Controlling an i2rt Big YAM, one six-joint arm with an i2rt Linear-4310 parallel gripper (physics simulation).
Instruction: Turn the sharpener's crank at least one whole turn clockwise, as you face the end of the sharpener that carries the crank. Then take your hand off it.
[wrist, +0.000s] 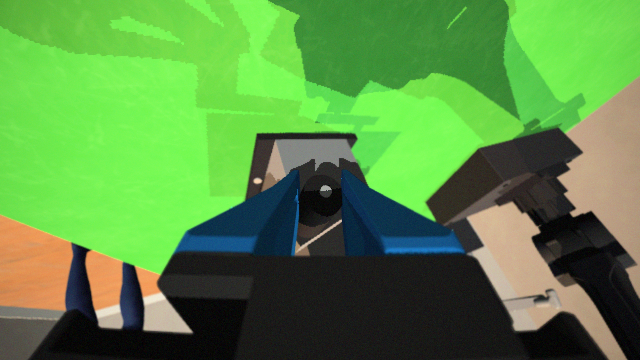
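Where they show: gripper, fingertip midpoint: (320, 179); arm's base, link origin: (527, 182).
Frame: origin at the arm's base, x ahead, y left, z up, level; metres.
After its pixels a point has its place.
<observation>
The sharpener (315, 148) @(x 0.465, y -0.159, z -0.047 m) is a grey body with a dark top edge and dark side, in the middle of the wrist view, partly hidden behind the fingers. The crank's round black knob (320, 202) @(x 0.498, y -0.225, z 0.037 m), with a light spot on its end, lies in front of the sharpener's body. My gripper (320, 179) @(x 0.492, y -0.220, z 0.021 m) has two blue fingers and is shut on the knob, one finger on each side of it. Most of the crank's arm is hidden behind the knob and fingers.
A bright green round table top (110, 140) @(x 0.620, y -0.184, z -0.066 m) with dark shadows lies behind the sharpener. A dark box-shaped device (520, 155) @(x 0.079, y -0.070, z -0.032 m) on a black jointed arm (575, 250) @(x 0.051, y -0.024, z 0.138 m) stands at the right. Two dark blue legs (79, 285) show at the lower left, beside an orange-brown floor area.
</observation>
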